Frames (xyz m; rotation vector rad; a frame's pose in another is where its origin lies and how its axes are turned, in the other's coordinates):
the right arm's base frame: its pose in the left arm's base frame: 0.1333 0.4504 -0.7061 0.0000 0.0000 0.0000
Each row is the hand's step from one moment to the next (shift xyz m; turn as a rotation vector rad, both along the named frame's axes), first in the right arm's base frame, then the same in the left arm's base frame.
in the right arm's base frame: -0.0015 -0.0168 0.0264 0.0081 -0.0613 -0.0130
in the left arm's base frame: -0.0015 -0.0168 0.0264 0.0081 -0.0613 -0.0130
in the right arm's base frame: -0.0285 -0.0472 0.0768 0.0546 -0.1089 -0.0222
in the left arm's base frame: -0.0285 -0.0472 0.0768 0.0546 -0.1089 -0.0222
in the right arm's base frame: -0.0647 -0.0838 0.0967 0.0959 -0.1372 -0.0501
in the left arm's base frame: -0.0647 -0.0838 0.0967 0.0959 -0.1372 -0.0501
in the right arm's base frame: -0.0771 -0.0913 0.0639 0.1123 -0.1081 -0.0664
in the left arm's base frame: -0.0771 -0.0913 0.0639 0.1123 -0.1081 -0.0664
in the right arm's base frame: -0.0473 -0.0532 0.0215 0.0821 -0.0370 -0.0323
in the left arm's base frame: -0.0473 -0.0532 0.0215 0.0821 -0.0370 -0.0323
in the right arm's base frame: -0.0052 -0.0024 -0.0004 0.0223 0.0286 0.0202
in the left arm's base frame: -0.0052 -0.0024 -0.0004 0.0223 0.0286 0.0202
